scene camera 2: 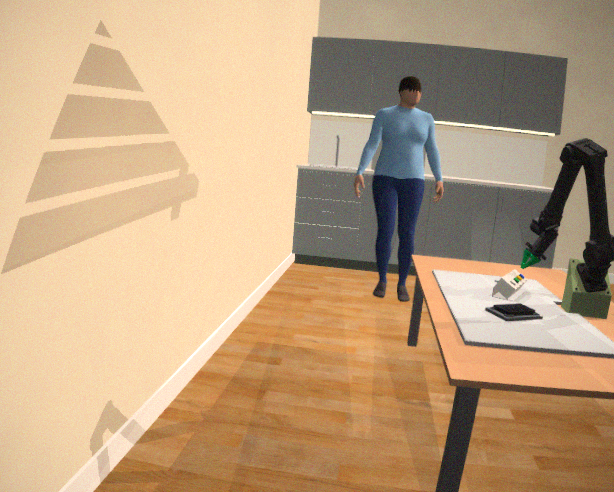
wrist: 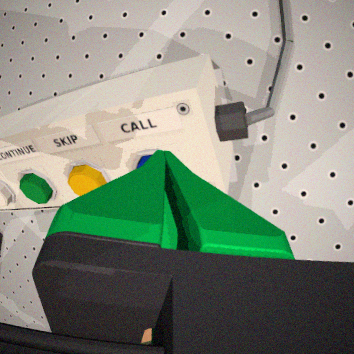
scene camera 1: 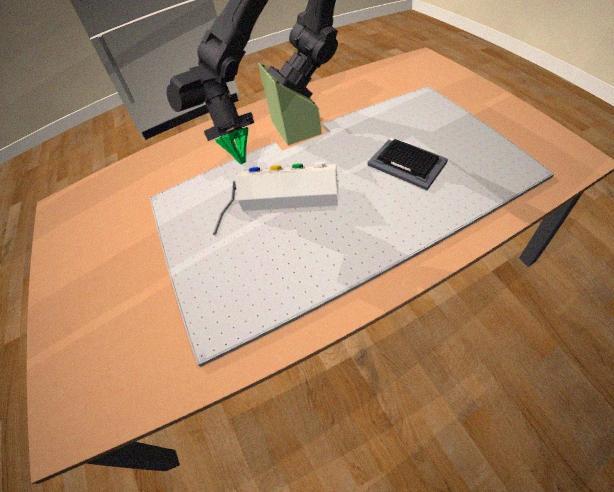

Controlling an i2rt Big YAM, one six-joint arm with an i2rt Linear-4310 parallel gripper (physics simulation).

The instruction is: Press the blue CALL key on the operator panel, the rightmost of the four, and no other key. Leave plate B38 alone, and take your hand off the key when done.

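Frame: origin at the arm's base, x ahead, y left, z up, level; metres.
Where they show: gripper, between the fingertips: (scene camera 2: 521, 268) (wrist: 160, 162) (scene camera 1: 243, 163); arm's base, origin of its link: (scene camera 2: 591, 277) (scene camera 1: 288, 84).
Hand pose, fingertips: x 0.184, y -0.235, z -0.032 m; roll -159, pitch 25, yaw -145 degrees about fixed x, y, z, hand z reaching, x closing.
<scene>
Each offset is from my fingertips to the top centre of the thing. "pt": to the spot under its first point. Level surfaces: height alone.
The white operator panel @[dx +0.064, dy +0.068, dz -0.011 m] (scene camera 1: 289, 188) (scene camera 2: 504, 287) (wrist: 200, 145) stands on the perforated board with its key face tilted. The blue CALL key @[dx +0.003, dy +0.019, dz -0.020 m] (scene camera 1: 254, 169) (wrist: 144, 161) is mostly hidden behind the green fingertips in the wrist view; its label above is readable. Beside it are the yellow SKIP key @[dx +0.032, dy +0.060, dz -0.020 m] (scene camera 1: 275, 167) (wrist: 86, 180), the green CONTINUE key @[dx +0.060, dy +0.101, dz -0.020 m] (scene camera 1: 297, 165) (wrist: 36, 188) and a white key @[dx +0.089, dy +0.142, dz -0.020 m] (scene camera 1: 320, 165) (wrist: 5, 193). My gripper (scene camera 1: 243, 162) (scene camera 2: 522, 267) (wrist: 160, 162) is shut and empty, its tips a little above the blue key, apparently apart. A black plate @[dx +0.158, dy +0.353, dz -0.069 m] (scene camera 1: 414, 156) (scene camera 2: 514, 308) lies in a dark holder; its name is unreadable.
A cable @[pt dx +0.007, dy -0.083, dz -0.088 m] (scene camera 1: 223, 209) (wrist: 283, 60) leaves a dark plug @[pt dx -0.005, dy -0.030, dz -0.041 m] (wrist: 231, 121) at the panel's CALL end. The green arm mount (scene camera 1: 292, 115) (scene camera 2: 585, 302) stands behind the board @[dz -0.095 m] (scene camera 1: 287, 276) (scene camera 2: 476, 328). A person (scene camera 2: 402, 143) stands beyond the table, before the grey cabinets.
</scene>
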